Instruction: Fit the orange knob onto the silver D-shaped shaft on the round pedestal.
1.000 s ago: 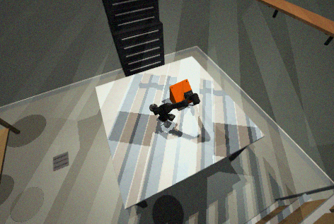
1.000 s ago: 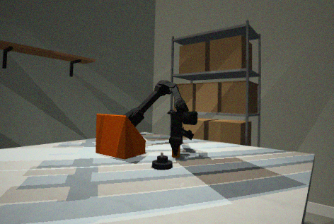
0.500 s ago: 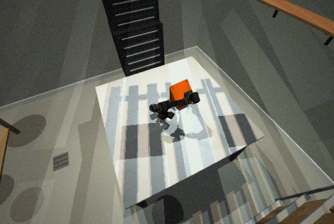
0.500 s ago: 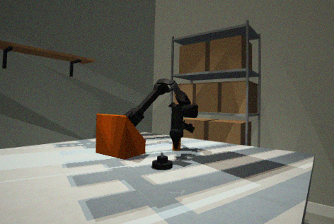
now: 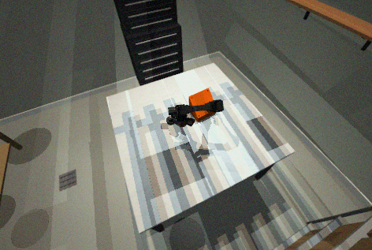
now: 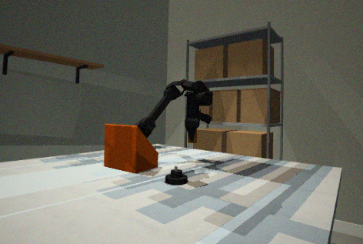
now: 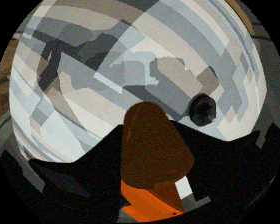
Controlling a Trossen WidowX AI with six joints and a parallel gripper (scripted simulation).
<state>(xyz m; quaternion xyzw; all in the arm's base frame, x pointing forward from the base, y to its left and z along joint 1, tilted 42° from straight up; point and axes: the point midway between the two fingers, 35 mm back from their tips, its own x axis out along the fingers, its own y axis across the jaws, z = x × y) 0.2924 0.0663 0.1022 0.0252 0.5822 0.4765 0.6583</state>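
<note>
Now: the orange knob 40 mm above my gripper tip. Also, from my gripper tip: round pedestal: 60 mm ahead, 170 mm to the right, 110 mm below.
</note>
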